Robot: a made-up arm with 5 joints.
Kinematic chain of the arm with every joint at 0, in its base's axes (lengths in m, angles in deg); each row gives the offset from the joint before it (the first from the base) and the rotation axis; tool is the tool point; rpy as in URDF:
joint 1: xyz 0.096 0 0.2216 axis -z
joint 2: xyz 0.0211 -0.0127 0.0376 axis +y
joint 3: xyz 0.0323 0 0.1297 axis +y
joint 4: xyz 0.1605 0 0.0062 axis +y
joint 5: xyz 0.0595 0.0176 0 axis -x
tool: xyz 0 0 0 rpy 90 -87.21 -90
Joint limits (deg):
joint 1: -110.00..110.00
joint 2: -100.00..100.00
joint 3: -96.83..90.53
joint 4: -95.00..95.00
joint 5: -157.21..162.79
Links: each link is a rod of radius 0.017 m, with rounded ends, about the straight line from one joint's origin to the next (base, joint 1, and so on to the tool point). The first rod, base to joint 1, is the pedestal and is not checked.
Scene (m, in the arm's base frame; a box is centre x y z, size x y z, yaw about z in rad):
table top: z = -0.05
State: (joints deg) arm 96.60 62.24 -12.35 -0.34 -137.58
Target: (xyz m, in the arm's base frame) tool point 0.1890 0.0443 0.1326
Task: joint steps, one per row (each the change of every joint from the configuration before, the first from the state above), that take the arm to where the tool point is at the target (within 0.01 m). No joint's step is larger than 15 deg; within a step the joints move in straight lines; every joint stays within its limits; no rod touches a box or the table.
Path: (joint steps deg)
1: -14.92 -3.18 8.05 4.12 0.00
2: -14.92 -3.18 8.06 4.12 0.00
3: -14.91 -3.18 8.05 4.11 0.00
4: -14.92 -3.17 8.05 4.12 0.00
5: -14.92 -3.18 8.06 4.12 0.00
6: -14.92 -3.18 8.05 4.12 0.00
7: -14.92 -3.18 8.05 4.12 0.00
8: -14.91 -3.18 8.06 4.12 0.00

